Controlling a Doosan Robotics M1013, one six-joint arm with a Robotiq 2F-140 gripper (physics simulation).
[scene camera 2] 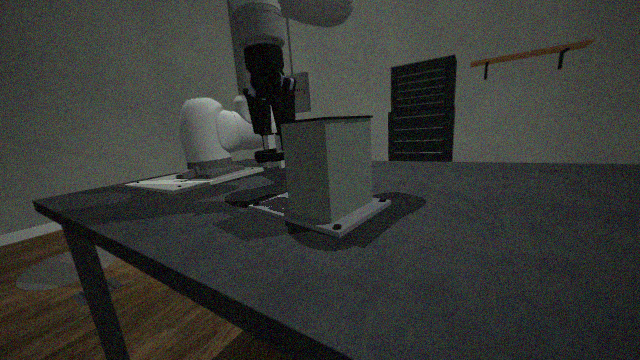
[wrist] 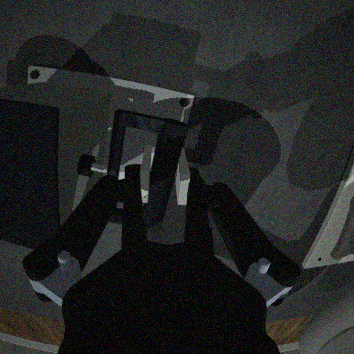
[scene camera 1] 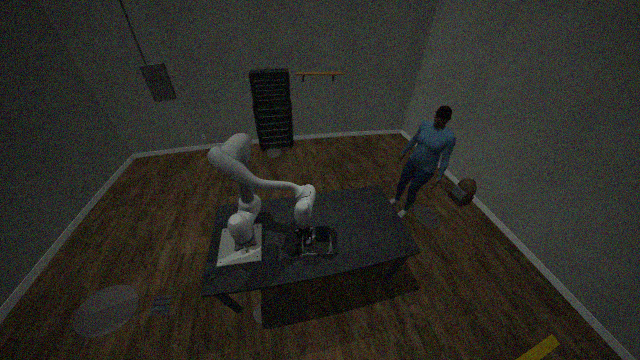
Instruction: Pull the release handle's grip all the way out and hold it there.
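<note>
The release handle is a black rectangular loop beside a grey box (scene camera 2: 345,170) (wrist: 30,170). Its grip (wrist: 169,162) (scene camera 2: 269,156) is the thick bar on the side away from the box; in scene camera 2 the box hides part of the handle. My gripper (wrist: 163,158) (scene camera 2: 272,141) points down with one finger inside the loop and the other outside. The pale pads stand close against both sides of the grip, so the gripper is shut on it. In scene camera 1 the gripper (scene camera 1: 306,237) is small and dark, and finger contact cannot be told there.
The box stands on a light base plate (scene camera 2: 362,216) (wrist: 140,87) bolted to the dark table (scene camera 2: 475,250) (scene camera 1: 370,220). A small black knob (wrist: 86,164) sticks out by the loop. The arm's white mounting plate (scene camera 1: 240,257) is at the left. A person in blue (scene camera 1: 430,145) stands beyond the table.
</note>
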